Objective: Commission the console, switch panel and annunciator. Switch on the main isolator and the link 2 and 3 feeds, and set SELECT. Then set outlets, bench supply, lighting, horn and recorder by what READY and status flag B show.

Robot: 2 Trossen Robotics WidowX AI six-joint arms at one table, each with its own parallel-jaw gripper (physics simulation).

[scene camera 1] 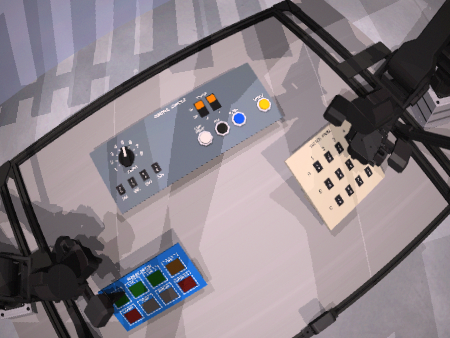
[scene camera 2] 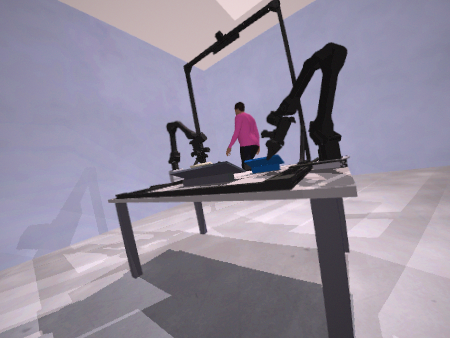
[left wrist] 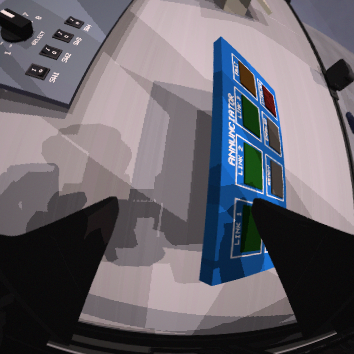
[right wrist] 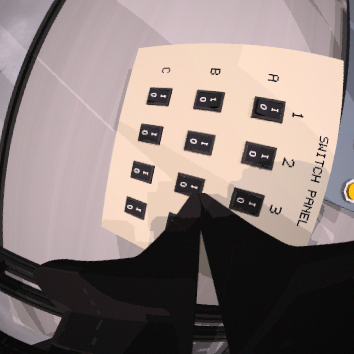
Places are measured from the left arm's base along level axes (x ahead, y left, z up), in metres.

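Where they show: left gripper, between the fingertips: (scene camera 1: 112, 277) (scene camera 2: 269, 158) (left wrist: 185, 204); right gripper, between the fingertips: (scene camera 1: 352, 157) (right wrist: 197, 199); left arm's base, origin of its link: (scene camera 2: 331, 159); right arm's base, origin of its link: (scene camera 1: 441, 86) (scene camera 2: 175, 169).
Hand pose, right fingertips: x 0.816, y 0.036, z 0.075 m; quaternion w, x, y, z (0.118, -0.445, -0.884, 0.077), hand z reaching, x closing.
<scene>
Things, the pixels of their centre, and the offset from my right fingertips. "spot": a spot on its surface instead.
- beige switch panel, middle of its body: (right wrist: 212, 158) (scene camera 1: 332, 169) 0.012 m left, 0.033 m back, 0.057 m down
- blue annunciator, middle of its body: (left wrist: 233, 154) (scene camera 1: 151, 286) (scene camera 2: 263, 165) 0.095 m right, 0.460 m back, 0.068 m down
- grey READY tile, a spot on its surface: (left wrist: 275, 179) spot: 0.134 m right, 0.474 m back, 0.053 m down
The grey console (scene camera 1: 175, 145) (left wrist: 70, 87) has its SELECT knob (scene camera 1: 126, 157) (left wrist: 16, 26) pointing near 5. Its two status indicators (scene camera 1: 201, 107) (scene camera 1: 213, 101) show orange upper halves. The beige switch panel (scene camera 1: 327, 217) (right wrist: 185, 60) has rockers in rows A to C; their positions are hard to read. The blue annunciator (scene camera 1: 165, 252) (scene camera 2: 267, 165) (left wrist: 217, 200) has green LINK tiles, amber FAULT and a grey READY tile (left wrist: 275, 179), all dim. My left gripper (left wrist: 185, 204) is open, one finger over LINK 1. My right gripper (right wrist: 197, 199) is shut and empty, its tips in front of the panel beside B3, hiding A4 and part of B4.
The console's white (scene camera 1: 205, 138), black (scene camera 1: 222, 128), blue (scene camera 1: 239, 118) and yellow (scene camera 1: 264, 104) buttons are in a slanting row. A black frame (scene camera 1: 150, 82) borders the table. A person in pink (scene camera 2: 246, 131) stands behind the table in scene camera 2.
</scene>
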